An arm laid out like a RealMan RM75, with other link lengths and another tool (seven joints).
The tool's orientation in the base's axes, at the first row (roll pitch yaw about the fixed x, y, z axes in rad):
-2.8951, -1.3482, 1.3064
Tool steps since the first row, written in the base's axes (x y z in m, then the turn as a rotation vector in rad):
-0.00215, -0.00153, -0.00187, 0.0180, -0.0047, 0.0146
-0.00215, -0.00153, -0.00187, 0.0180, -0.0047, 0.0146
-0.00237, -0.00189, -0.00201, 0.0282, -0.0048, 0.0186
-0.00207, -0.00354, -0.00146, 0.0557, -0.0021, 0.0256
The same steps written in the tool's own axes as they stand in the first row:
-0.00227, -0.00201, -0.00112, 0.0143, 0.0173, -0.0075
-0.00227, -0.00201, -0.00112, 0.0143, 0.0173, -0.0075
-0.00250, -0.00221, -0.00144, 0.0187, 0.0273, -0.0083
-0.00230, -0.00190, -0.00317, 0.0277, 0.0543, -0.0069

